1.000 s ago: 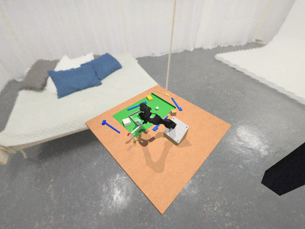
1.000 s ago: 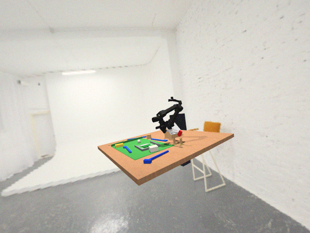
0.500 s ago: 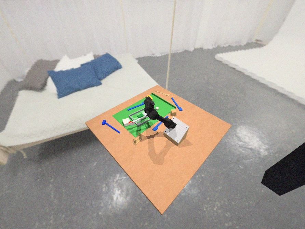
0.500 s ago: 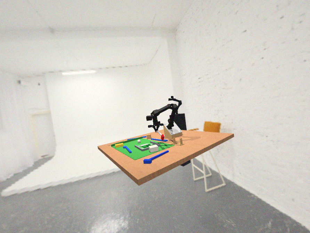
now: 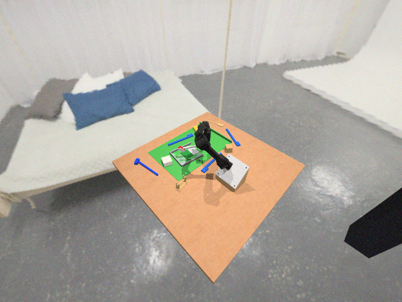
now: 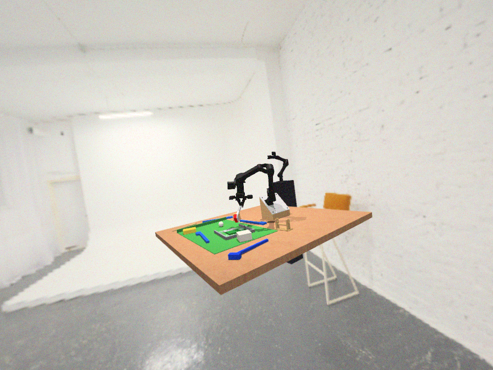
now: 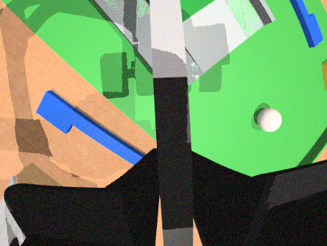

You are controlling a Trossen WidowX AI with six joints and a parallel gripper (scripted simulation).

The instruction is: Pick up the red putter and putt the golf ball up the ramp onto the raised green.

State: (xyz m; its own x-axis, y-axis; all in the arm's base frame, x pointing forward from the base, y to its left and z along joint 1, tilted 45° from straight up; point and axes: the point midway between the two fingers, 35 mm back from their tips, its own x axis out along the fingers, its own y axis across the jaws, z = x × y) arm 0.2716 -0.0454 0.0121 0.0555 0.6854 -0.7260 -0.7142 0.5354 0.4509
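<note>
Now: gripper tip 240 mm to the left of the tan block, 120 mm above it and 80 mm past it. From my gripper tip the other things lie so: white golf ball 150 mm to the right, 130 mm ahead, 120 mm below; then red putter 90 mm to the left, 80 mm ahead; then white block 300 mm to the left, 200 mm ahead, 120 mm below.
</note>
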